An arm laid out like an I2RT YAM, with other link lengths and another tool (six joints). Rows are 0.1 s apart.
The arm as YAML. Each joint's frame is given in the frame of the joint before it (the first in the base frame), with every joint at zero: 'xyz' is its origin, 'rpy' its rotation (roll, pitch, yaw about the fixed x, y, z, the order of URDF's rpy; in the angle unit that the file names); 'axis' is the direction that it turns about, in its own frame. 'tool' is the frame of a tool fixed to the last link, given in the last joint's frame.
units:
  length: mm
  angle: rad
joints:
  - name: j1
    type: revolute
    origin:
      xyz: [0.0, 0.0, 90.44]
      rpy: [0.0, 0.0, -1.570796]
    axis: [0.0, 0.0, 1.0]
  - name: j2
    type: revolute
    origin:
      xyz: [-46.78, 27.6, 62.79]
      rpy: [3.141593, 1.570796, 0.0]
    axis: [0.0, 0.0, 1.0]
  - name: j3
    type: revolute
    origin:
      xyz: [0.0, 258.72, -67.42]
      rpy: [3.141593, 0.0, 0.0]
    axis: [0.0, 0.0, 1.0]
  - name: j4
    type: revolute
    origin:
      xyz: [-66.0, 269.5, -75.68]
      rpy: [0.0, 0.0, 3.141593]
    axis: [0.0, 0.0, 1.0]
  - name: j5
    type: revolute
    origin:
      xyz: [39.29, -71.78, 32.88]
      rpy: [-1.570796, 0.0, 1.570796]
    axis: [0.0, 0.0, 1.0]
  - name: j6
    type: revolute
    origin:
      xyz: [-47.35, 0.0, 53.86]
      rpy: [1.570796, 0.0, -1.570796]
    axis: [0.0, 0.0, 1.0]
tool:
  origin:
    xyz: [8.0, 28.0, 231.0]
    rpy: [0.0, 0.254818, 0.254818]
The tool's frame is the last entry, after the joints.
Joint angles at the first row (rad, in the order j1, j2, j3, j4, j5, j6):
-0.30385 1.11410 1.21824 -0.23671 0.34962 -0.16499
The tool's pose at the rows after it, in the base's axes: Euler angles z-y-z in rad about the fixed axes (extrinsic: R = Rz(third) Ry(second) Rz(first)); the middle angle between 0 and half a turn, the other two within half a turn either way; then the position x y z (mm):
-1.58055 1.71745 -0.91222 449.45 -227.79 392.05
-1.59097 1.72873 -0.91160 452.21 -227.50 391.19
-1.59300 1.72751 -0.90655 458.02 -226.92 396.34
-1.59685 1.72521 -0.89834 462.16 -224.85 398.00
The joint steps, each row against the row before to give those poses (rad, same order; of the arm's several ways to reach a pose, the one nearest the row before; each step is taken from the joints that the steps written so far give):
0.00650 0.01716 0.02365 -0.02784 0.00383 -0.00838
0.00266 0.01868 0.02516 -0.02099 0.00075 -0.00192
0.00419 0.02442 0.03357 -0.00839 -0.00077 -0.00267
0.00496 0.01070 0.01108 0.00115 -0.00306 -0.00534

